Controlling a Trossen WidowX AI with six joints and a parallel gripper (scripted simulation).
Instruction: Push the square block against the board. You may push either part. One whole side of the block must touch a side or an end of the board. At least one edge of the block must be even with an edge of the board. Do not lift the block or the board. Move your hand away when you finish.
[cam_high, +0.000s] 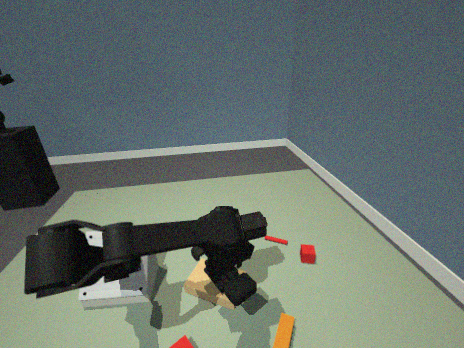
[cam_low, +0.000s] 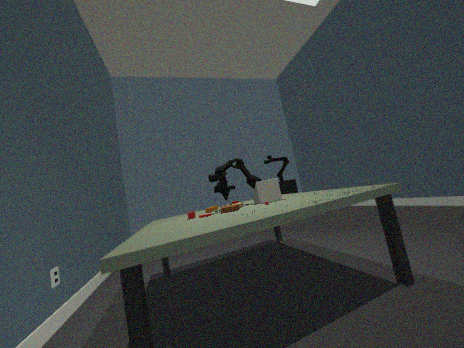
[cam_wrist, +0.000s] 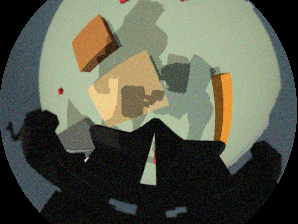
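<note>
The tan block is 10 mm behind my gripper tip, 70 mm to the left of it and 50 mm below it. Round my gripper tip: thin red strip 230 mm ahead, 200 mm to the left, 60 mm below; orange board 80 mm ahead, 160 mm to the right, 50 mm below.
</note>
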